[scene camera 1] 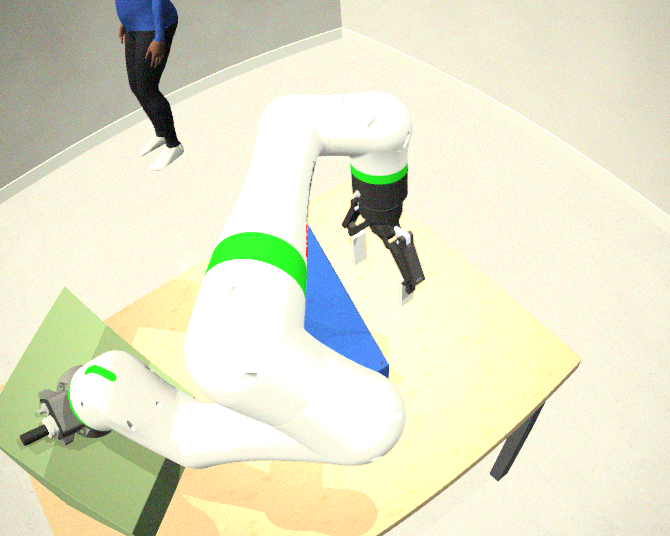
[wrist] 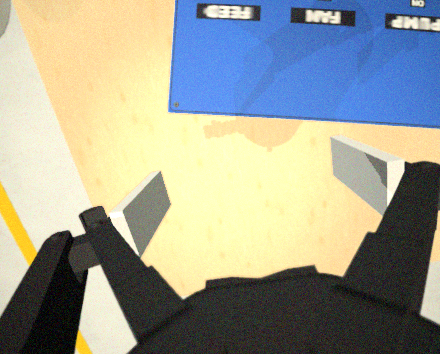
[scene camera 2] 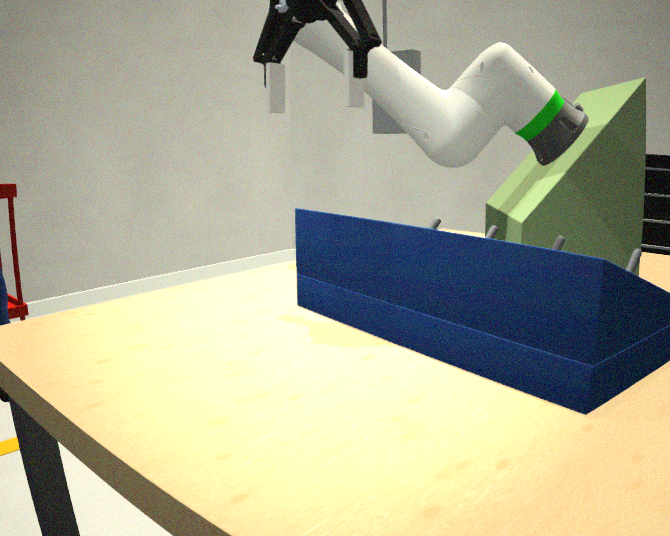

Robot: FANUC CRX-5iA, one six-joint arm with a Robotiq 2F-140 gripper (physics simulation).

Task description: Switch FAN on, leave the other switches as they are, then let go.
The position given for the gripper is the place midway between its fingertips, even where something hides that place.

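Observation:
The gripper [scene camera 2: 312,109], [scene camera 1: 382,280], [wrist: 245,172] shares the scene with a blue switch box [scene camera 2: 574,330], [scene camera 1: 331,317], [wrist: 366,69].

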